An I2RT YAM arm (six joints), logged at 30 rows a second.
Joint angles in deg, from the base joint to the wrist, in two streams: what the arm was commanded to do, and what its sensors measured. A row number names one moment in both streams.
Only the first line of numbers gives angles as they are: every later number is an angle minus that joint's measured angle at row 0.
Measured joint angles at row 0:
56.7, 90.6, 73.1, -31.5, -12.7, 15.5
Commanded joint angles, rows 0 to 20:
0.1, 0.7, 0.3, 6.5, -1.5, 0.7
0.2, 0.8, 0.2, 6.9, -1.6, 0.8
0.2, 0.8, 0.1, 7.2, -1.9, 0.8
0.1, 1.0, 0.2, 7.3, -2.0, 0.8
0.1, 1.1, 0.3, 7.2, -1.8, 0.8
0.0, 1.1, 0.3, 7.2, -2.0, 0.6
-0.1, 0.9, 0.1, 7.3, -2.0, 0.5
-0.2, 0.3, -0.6, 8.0, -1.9, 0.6
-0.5, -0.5, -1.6, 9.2, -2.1, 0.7
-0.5, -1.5, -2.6, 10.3, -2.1, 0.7
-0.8, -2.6, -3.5, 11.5, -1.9, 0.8
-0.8, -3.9, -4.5, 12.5, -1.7, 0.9
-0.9, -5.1, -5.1, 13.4, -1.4, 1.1
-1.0, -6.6, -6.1, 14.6, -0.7, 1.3
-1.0, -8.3, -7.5, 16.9, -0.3, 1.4
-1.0, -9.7, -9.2, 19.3, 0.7, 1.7
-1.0, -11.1, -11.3, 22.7, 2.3, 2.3
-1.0, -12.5, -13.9, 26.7, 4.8, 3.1
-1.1, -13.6, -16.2, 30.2, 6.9, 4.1
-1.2, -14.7, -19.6, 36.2, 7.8, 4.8
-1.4, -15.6, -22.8, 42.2, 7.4, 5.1
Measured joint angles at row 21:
-1.1, -14.1, -17.8, 26.3, 3.2, 2.7
